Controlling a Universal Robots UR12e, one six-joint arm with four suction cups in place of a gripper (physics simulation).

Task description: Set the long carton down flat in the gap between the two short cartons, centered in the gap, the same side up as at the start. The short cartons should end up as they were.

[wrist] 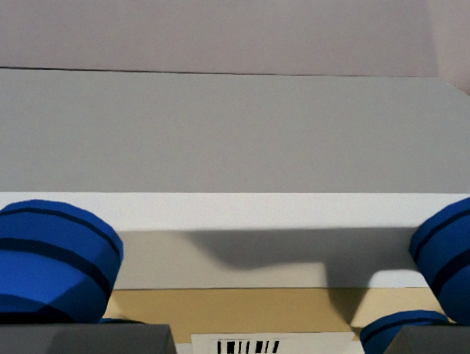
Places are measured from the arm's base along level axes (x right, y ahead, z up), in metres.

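Pixels of known places: hand, its tool point: (261,266).
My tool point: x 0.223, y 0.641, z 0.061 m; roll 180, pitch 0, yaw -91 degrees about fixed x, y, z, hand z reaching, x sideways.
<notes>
Behind a point stands the place of what it marks.
The long carton (267,300) {x 0.218, y 0.640, z 0.075 m} fills most of the wrist view. Its grey long side shows above its top face, which has white, tan and white bands. A white label with a barcode lies at the bottom middle. The carton is level, its striped, labelled face up, and its grey side meets the table along a thin dark line. My suction gripper (265,272) {x 0.223, y 0.641, z 0.061 m} has its blue cups pressed on this top face, a front pair at left and right and a rear pair partly hidden at the bottom. The cups look pushed in, with no gap visible. The short cartons do not show.
The pinkish-grey table top (215,35) {x 0.299, y 0.662, z -0.028 m} runs along the top of the view, beyond the long carton's grey side. A lower corner of the carton shows at the upper right. The grey gripper body covers both bottom corners.
</notes>
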